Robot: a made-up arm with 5 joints. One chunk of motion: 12 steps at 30 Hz.
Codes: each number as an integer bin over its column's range. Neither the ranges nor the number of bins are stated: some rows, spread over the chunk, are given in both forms.
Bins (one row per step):
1: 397 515 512 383 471
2: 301 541 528 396 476
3: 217 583 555 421 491
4: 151 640 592 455 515
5: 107 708 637 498 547
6: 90 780 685 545 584
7: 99 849 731 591 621
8: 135 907 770 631 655
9: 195 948 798 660 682
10: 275 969 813 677 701
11: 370 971 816 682 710
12: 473 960 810 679 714
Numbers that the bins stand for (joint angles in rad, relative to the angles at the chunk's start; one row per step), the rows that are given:
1: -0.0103 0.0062 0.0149 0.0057 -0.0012
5: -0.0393 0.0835 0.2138 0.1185 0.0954
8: -0.0365 0.1632 0.4255 0.2490 0.2327
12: -0.0027 0.1844 0.4892 0.2961 0.3077
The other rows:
2: -0.0199 0.0166 0.0404 0.0185 0.0051
3: -0.0283 0.0334 0.0833 0.0430 0.0242
4: -0.0349 0.0563 0.1422 0.0763 0.0547
6: -0.0410 0.1123 0.2902 0.1646 0.1424
7: -0.0401 0.1399 0.3635 0.2098 0.1895
9: -0.0305 0.1796 0.4701 0.2774 0.2670
10: -0.0225 0.1880 0.4940 0.2941 0.2912
11: -0.0130 0.1888 0.4987 0.2990 0.3026

